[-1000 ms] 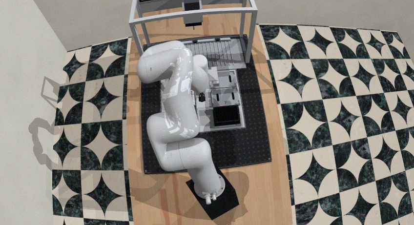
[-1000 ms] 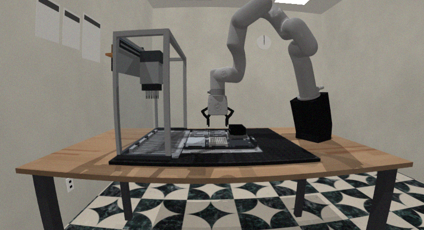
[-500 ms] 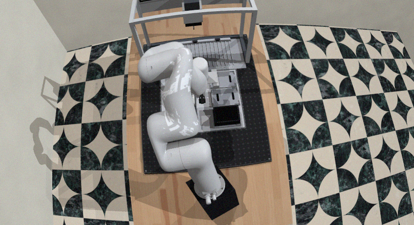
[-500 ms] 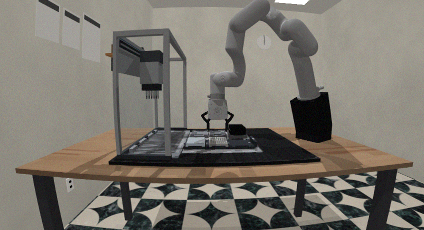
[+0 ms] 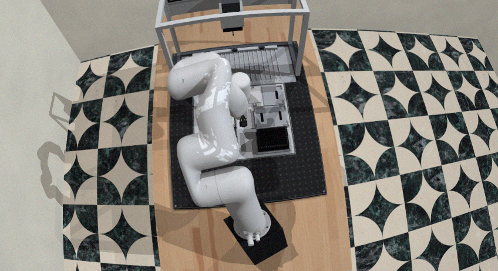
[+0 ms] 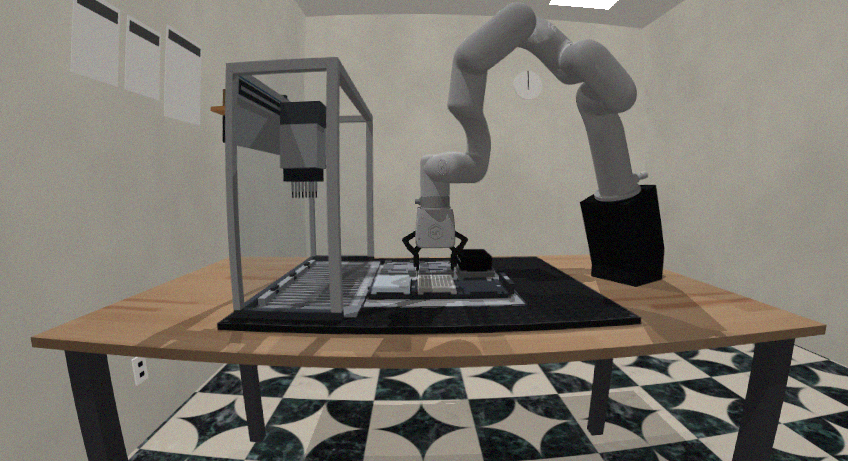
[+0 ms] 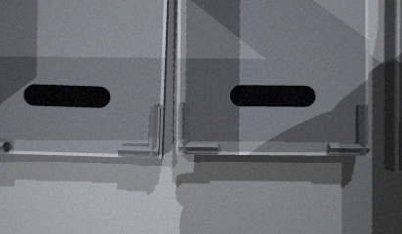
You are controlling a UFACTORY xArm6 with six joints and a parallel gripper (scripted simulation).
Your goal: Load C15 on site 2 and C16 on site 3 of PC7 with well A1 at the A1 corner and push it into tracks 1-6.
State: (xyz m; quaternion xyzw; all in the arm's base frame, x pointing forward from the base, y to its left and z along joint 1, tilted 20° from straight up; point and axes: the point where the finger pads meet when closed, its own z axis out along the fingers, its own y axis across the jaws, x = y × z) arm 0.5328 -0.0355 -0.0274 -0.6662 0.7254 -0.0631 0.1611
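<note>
The grey apron is 10 mm behind my hand, 10 mm to the left of it and 40 mm below it. From my hand the other things lie so: plate carrier PC7: 100 mm to the left, 20 mm below; then nest S2: 10 mm behind, 120 mm to the right, 30 mm below; then 96-well plate C15: 10 mm ahead, 100 mm to the left, 20 mm below.
</note>
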